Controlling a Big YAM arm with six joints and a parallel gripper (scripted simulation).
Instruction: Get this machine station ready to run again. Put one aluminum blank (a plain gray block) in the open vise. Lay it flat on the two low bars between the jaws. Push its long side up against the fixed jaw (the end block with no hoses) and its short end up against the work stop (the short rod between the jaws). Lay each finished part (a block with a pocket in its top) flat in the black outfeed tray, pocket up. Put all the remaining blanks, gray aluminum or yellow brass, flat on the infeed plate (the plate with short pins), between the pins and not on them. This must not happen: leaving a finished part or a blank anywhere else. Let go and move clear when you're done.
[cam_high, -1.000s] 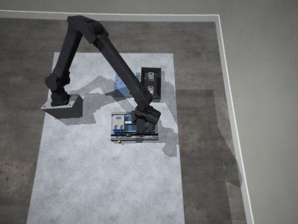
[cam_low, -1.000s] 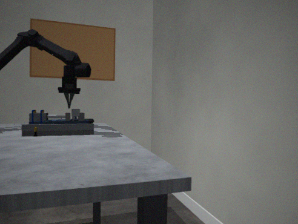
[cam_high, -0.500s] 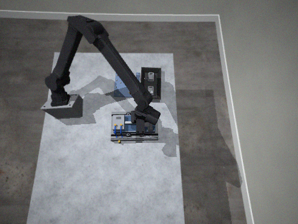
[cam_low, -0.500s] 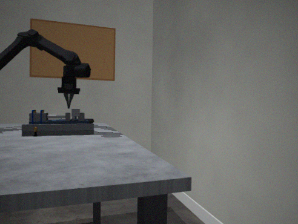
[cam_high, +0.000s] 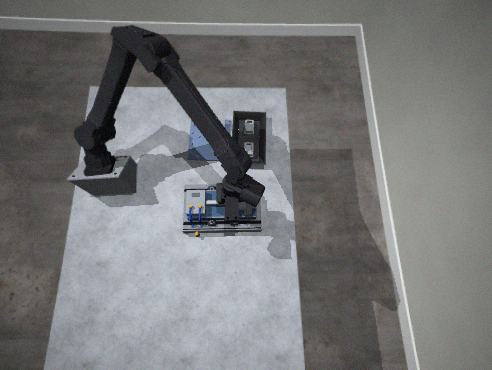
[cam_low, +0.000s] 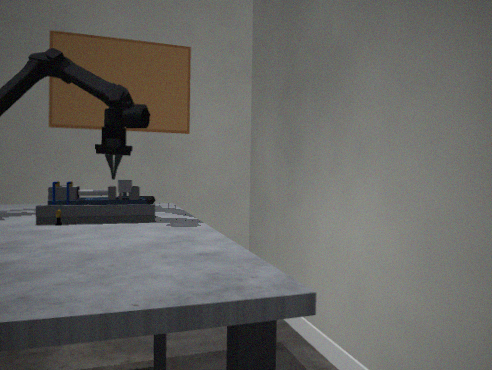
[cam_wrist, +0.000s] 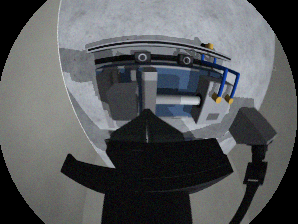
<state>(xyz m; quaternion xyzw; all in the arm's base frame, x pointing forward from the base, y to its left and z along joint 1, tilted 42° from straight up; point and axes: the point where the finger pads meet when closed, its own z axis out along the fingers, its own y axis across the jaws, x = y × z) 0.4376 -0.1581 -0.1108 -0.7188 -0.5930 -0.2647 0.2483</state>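
Right now my hand is 3 cm short of the gray block, 1 cm to the left of it and 3 cm above it. Round my hand: yellow brass blank (1 cm behind, 25 cm to the left, 10 cm below); vise (4 cm behind, 1 cm to the left, 8 cm below); blue infeed plate (4 cm behind, 31 cm to the left, 12 cm below).
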